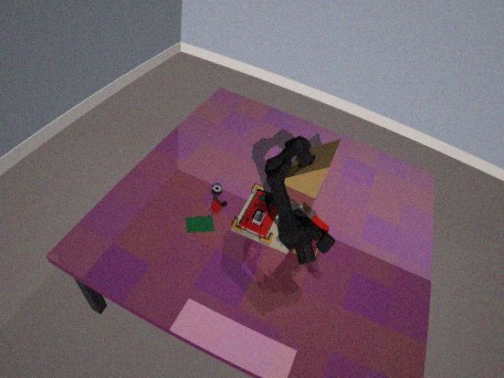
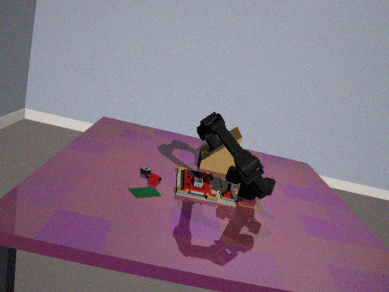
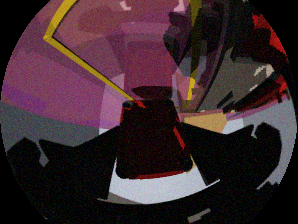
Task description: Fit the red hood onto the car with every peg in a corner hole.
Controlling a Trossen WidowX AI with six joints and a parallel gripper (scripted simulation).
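Right now my gripper tip is 10 mm below the red hood. From my gripper tip the other things lie so: flat green tile (420 mm to the right, 170 mm ahead, 40 mm below); engine block (220 mm to the right, 50 mm ahead, 20 mm below); dark wheel (430 mm to the right, 30 mm below, 20 mm behind).
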